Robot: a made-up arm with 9 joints. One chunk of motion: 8 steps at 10 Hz.
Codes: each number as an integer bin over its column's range. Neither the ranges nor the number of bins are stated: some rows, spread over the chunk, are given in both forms.
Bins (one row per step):
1: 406 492 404 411 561 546
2: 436 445 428 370 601 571
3: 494 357 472 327 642 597
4: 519 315 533 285 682 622
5: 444 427 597 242 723 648
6: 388 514 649 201 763 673
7: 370 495 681 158 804 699
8: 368 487 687 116 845 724
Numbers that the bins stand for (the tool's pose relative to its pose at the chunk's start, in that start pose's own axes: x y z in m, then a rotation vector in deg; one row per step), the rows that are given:
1: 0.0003 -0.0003 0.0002 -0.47 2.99 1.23
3: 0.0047 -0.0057 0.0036 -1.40 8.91 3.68
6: -0.0006 0.0006 0.0125 -2.79 17.75 7.34
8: -0.0016 -0.0005 0.0144 -3.72 23.75 9.79
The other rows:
2: 0.0018 -0.0022 0.0014 -0.93 5.92 2.44
4: 0.0060 -0.0074 0.0067 -1.86 11.84 4.89
5: 0.0022 -0.0029 0.0099 -2.34 14.83 6.14
7: -0.0015 -0.0002 0.0141 -3.26 20.75 8.59

